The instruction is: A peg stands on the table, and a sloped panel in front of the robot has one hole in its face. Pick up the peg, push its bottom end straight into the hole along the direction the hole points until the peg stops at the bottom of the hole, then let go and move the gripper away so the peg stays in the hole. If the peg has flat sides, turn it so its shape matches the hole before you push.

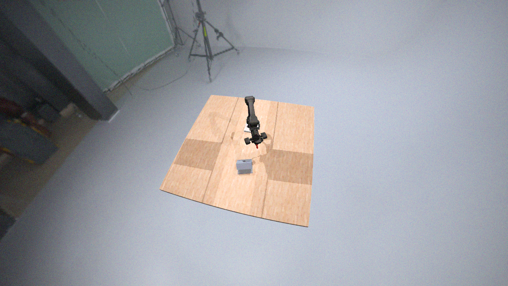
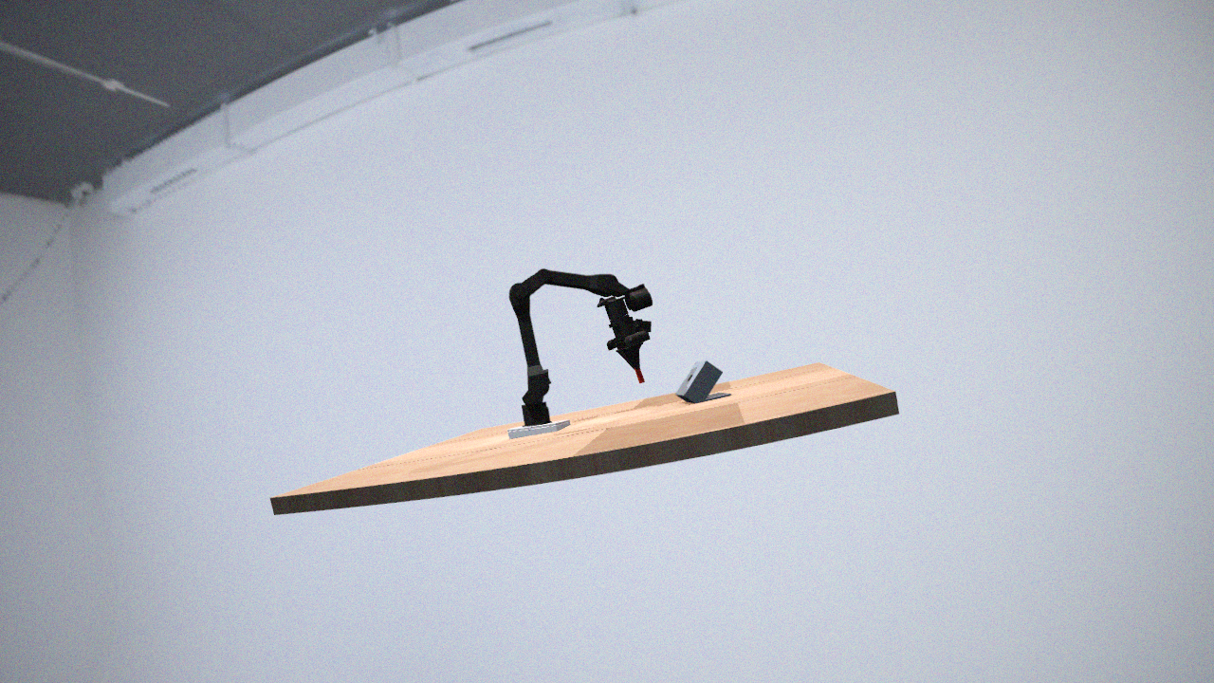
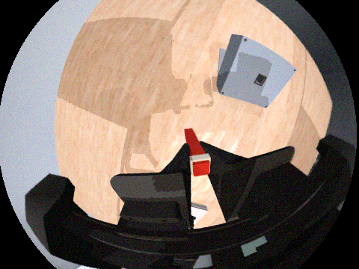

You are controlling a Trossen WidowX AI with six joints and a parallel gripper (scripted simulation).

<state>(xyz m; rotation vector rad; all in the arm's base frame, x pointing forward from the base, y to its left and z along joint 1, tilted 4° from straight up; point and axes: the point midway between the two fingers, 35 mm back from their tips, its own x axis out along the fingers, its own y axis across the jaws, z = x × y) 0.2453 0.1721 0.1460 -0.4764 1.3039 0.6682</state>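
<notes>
Right now the sloped panel is 180 mm ahead of my gripper tip, 70 mm below it and 40 mm to the right of it. Round my gripper tip: peg 20 mm above.
</notes>
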